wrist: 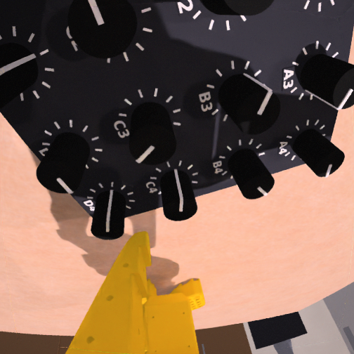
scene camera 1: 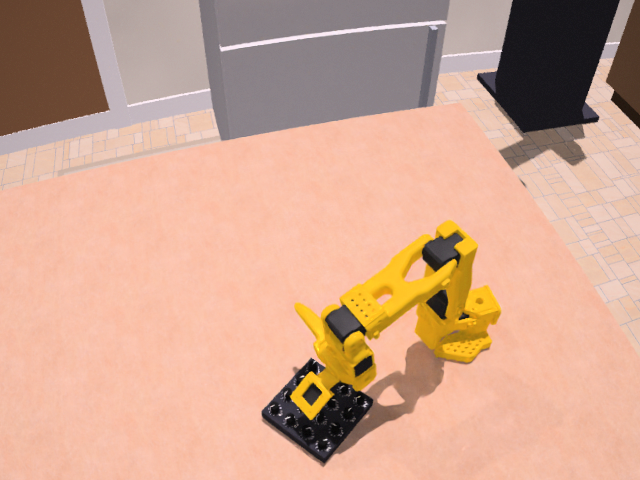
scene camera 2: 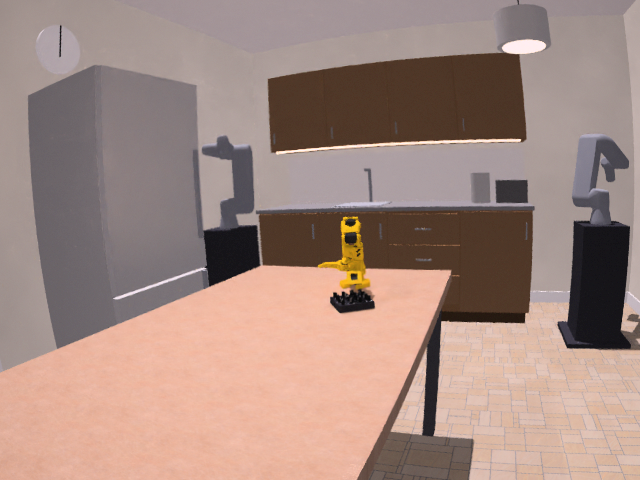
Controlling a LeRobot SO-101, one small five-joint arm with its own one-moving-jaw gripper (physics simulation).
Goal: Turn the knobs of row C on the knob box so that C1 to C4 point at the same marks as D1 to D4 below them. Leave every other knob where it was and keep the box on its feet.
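Pixels of known places: end effector, tool point: [scene camera 1: 356,386] [scene camera 2: 355,287]; arm's base, origin of the base link: [scene camera 1: 442,335] [scene camera 2: 353,287].
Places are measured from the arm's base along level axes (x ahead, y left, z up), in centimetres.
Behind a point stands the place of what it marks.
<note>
The black knob box [scene camera 1: 297,435] {z 2.3, x 25.2, y 10.0 cm} [scene camera 2: 356,306] {z 1.5, x 26.0, y 9.5 cm} [wrist: 175,70] lies flat on the table. In the wrist view, knob C2 [wrist: 102,30] points up, slightly left, while D2 [wrist: 15,70] points right. C3 [wrist: 154,125] points down-left, D3 [wrist: 63,160] down-right. C4 [wrist: 186,197] and D4 [wrist: 102,212] both point roughly up; I cannot tell whether their marks match. C1 and D1 do not show there. My yellow gripper [scene camera 1: 310,341] [scene camera 2: 338,277] is fully open and empty, over the box. One jaw [wrist: 140,250] shows in the wrist view, its tip below and between D4 and C4.
Knobs B3 [wrist: 250,102], B4 [wrist: 250,172], A3 [wrist: 325,80] and A4 [wrist: 318,152] stand close by on the box. The arm's base [scene camera 1: 462,346] {z 1.8, x -1.3, y 3.6 cm} is on the pink table [scene camera 1: 155,310] {z 0.0, x 41.3, y -16.3 cm} [scene camera 2: 206,372] {z 0.0, x 74.6, y -7.8 cm}. A grey fridge [scene camera 1: 330,77] [scene camera 2: 144,170] stands beyond the table's edge.
</note>
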